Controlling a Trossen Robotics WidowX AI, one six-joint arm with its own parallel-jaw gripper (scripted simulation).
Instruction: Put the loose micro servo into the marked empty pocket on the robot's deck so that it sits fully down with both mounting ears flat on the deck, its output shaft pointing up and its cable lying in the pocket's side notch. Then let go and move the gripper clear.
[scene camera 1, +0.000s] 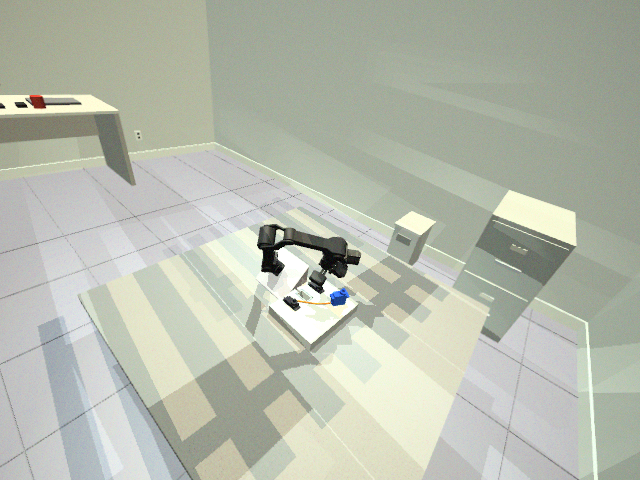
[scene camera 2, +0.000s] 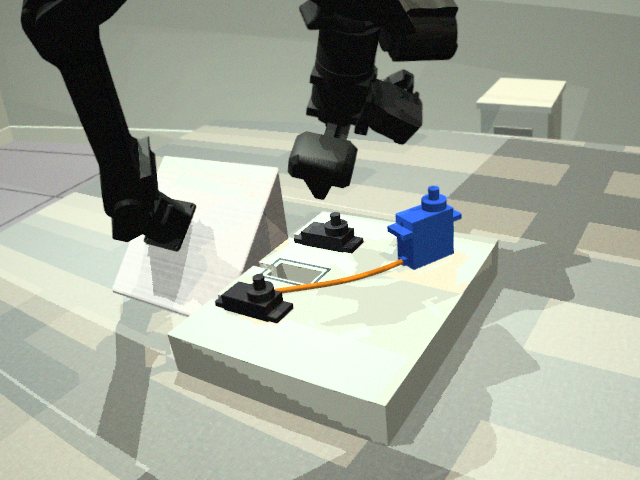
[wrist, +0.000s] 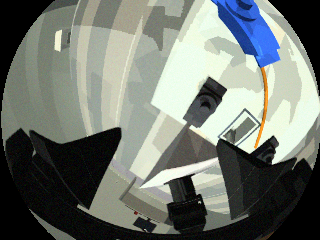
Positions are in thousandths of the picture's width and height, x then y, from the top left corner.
Labels:
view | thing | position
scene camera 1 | white deck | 487, 676
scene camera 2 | my gripper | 512, 353
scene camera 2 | blue micro servo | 665, 486
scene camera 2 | white deck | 557, 745
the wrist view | my gripper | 533, 577
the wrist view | white deck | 642, 198

